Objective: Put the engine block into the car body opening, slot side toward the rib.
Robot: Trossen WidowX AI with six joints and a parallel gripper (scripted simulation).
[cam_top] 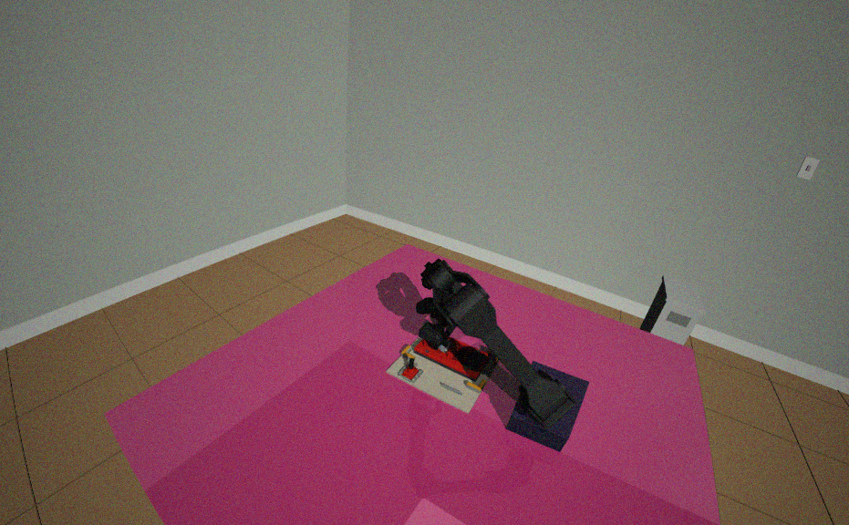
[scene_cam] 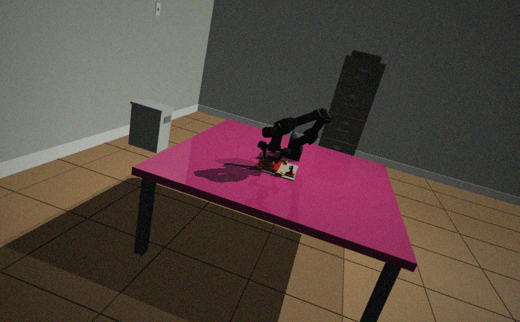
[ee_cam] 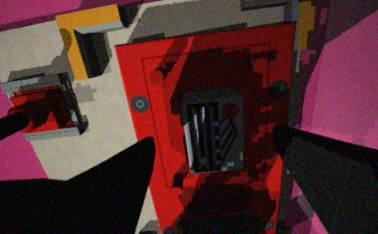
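My gripper tip is now 20 mm above the grey engine block. Round my gripper tip: post (20 mm ahead, 130 mm to the left).
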